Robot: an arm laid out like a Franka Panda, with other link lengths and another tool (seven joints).
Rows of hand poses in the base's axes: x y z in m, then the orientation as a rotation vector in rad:
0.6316 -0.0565 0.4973 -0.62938 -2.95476 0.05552
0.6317 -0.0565 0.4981 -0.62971 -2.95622 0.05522
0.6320 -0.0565 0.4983 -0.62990 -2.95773 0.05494
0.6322 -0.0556 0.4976 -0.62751 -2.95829 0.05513
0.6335 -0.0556 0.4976 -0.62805 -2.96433 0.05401
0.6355 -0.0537 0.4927 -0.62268 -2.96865 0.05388
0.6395 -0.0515 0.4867 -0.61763 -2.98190 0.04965
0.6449 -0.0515 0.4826 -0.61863 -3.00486 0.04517
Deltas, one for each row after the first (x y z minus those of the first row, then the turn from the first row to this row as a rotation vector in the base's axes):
0.0001 0.0000 0.0008 -0.00010 -0.00150 0.00000
0.0004 0.0000 0.0010 -0.00021 -0.00302 0.00010
0.0006 0.0009 0.0003 -0.00024 -0.00304 0.00173
0.0019 0.0009 0.0003 -0.00067 -0.00907 0.00227
0.0039 0.0028 -0.0046 -0.00095 -0.01213 0.00636
0.0079 0.0050 -0.0106 -0.00026 -0.02431 0.01142
0.0133 0.0050 -0.0147 -0.00174 -0.04707 0.01404

